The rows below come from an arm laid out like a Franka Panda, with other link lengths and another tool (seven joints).
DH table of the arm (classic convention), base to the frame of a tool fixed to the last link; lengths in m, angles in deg. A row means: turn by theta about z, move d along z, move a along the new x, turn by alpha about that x. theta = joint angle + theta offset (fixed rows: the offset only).
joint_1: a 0; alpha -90; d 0.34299; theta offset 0
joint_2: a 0; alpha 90; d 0; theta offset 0
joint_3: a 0.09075; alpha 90; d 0.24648; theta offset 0
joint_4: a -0.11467; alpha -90; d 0; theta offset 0
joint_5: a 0; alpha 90; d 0.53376; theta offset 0
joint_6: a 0.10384; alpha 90; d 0; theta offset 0
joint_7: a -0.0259; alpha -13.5; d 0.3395; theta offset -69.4
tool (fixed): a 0; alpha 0; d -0.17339; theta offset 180
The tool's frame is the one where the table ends.
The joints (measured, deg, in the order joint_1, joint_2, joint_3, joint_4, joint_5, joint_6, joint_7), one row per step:
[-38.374 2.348 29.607 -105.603 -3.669 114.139 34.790]
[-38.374 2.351 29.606 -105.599 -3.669 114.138 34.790]
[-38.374 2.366 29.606 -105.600 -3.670 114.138 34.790]
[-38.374 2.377 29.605 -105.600 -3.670 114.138 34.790]
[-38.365 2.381 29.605 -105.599 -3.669 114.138 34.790]
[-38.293 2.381 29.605 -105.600 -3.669 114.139 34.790]
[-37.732 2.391 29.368 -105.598 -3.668 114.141 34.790]
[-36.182 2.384 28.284 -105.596 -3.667 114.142 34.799]
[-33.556 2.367 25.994 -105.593 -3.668 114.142 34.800]
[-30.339 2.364 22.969 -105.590 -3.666 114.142 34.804]
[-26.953 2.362 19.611 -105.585 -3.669 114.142 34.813]
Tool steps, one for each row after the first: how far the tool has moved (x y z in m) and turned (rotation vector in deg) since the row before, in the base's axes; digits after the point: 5 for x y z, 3 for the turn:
[0.00001 -0.00002 0.00001 0.001 -0.001 -0.001]
[0.00000 -0.00001 -0.00017 0.009 0.013 0.000]
[0.00000 -0.00002 -0.00012 0.007 0.009 -0.001]
[0.00002 0.00011 -0.00003 0.003 0.002 0.009]
[0.00012 0.00090 -0.00001 0.000 0.000 0.072]
[0.00057 0.00404 -0.00015 -0.001 0.010 0.324]
[0.00078 0.00585 -0.00018 -0.039 0.018 0.458]
[0.00055 0.00426 -0.00034 -0.089 0.037 0.337]
[0.00033 0.00249 -0.00060 -0.106 0.060 0.190]
[0.00009 0.00044 -0.00058 -0.125 0.059 0.023]

